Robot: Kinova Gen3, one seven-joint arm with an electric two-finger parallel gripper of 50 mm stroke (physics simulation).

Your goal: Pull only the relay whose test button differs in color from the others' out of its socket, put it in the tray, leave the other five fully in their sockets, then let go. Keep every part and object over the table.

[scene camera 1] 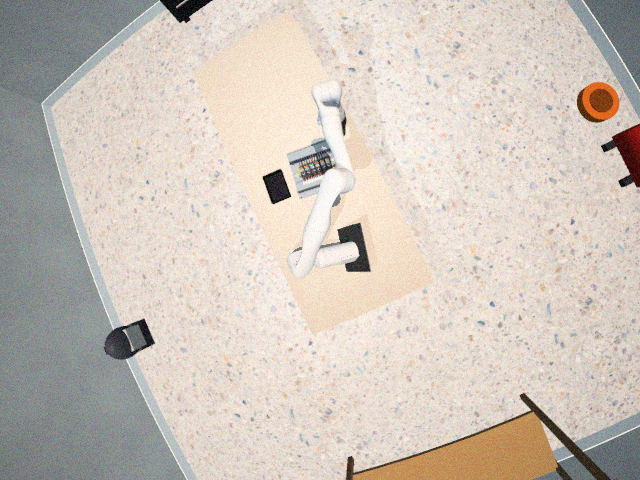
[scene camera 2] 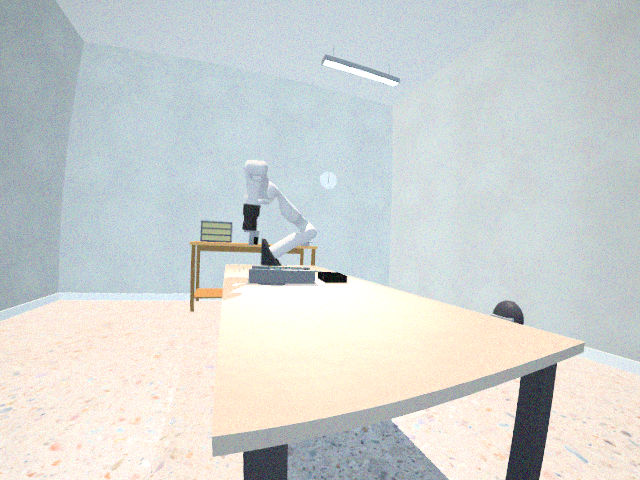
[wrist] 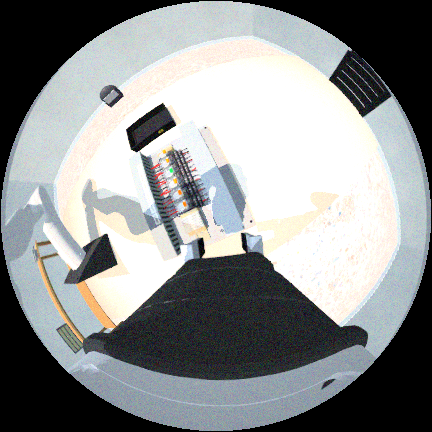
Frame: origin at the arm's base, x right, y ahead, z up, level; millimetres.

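Seen in the pictures: gripper, fingertip midpoint: (scene camera 2: 253, 244) (wrist: 222, 242); arm's base, link origin: (scene camera 1: 353, 250) (scene camera 2: 272, 253) (wrist: 79, 260).
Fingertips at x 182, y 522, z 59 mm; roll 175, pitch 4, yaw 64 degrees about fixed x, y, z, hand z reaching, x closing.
Observation:
Offsets run from my fingertips to a thing's middle. "spot": to the spot under its first point. Level surfaces: height alone.
The grey relay panel (scene camera 1: 308, 191) (scene camera 2: 281, 277) (wrist: 190, 131) lies on the table, with six relays in a row. The third relay from the tray side has a green test button {dx -181, dy -28, dz -103 mm} (wrist: 171, 171); the other five show orange buttons. All six appear seated in the wrist view, though their seating depth is too small to judge. The black tray {dx -409, dy -27, dz -154 mm} (scene camera 1: 277, 186) (scene camera 2: 332, 277) (wrist: 148, 129) stands beside the panel and looks empty. My gripper (scene camera 2: 253, 240) (wrist: 222, 242) is open and empty, well above the table. In the wrist view its fingers appear at the panel end farthest from the tray. The arm hides them in scene camera 1.
Red and black wires {spot: dx -171, dy -4, dz -153 mm} (wrist: 187, 172) run along both sides of the relay row. The arm's black base (scene camera 1: 361, 260) (wrist: 97, 260) stands on the table {dz -172 mm} (scene camera 1: 242, 103) (scene camera 2: 361, 335). The forearm crosses over part of the panel in scene camera 1.

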